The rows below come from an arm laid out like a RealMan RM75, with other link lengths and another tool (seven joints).
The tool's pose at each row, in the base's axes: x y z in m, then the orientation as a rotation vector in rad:
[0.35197 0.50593 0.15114 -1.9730 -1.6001 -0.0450]
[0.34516 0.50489 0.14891 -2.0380 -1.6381 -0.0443]
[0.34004 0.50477 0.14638 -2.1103 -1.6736 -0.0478]
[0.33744 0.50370 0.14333 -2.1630 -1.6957 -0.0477]
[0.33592 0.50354 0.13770 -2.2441 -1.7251 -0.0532]
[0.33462 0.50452 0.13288 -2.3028 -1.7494 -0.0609]
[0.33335 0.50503 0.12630 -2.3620 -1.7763 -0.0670]
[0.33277 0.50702 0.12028 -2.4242 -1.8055 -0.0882]
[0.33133 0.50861 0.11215 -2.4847 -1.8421 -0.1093]
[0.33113 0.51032 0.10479 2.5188 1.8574 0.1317]
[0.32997 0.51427 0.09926 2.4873 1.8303 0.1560]
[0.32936 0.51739 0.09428 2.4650 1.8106 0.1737]
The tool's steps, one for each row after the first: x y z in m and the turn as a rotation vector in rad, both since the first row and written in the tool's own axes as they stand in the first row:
[-0.00364 -0.00511 0.00361 -0.0586 -0.0461 0.0072]
[-0.00613 -0.00866 0.00734 -0.1232 -0.0917 0.0176]
[-0.00895 -0.00962 0.01022 -0.1677 -0.1245 0.0275]
[-0.01166 -0.00862 0.01529 -0.2369 -0.1698 0.0435]
[-0.01299 -0.00787 0.02015 -0.2897 -0.2026 0.0523]
[-0.01540 -0.00631 0.02622 -0.3430 -0.2379 0.0598]
[-0.01609 -0.00452 0.03229 -0.4054 -0.2686 0.0640]
[-0.01819 -0.00257 0.04020 -0.4690 -0.3029 0.0636]
[-0.01954 0.00016 0.04712 -0.5216 -0.3266 0.0638]
[-0.01848 0.00103 0.05388 -0.5635 -0.3385 0.0600]
[-0.01779 0.00224 0.05962 -0.5938 -0.3466 0.0575]

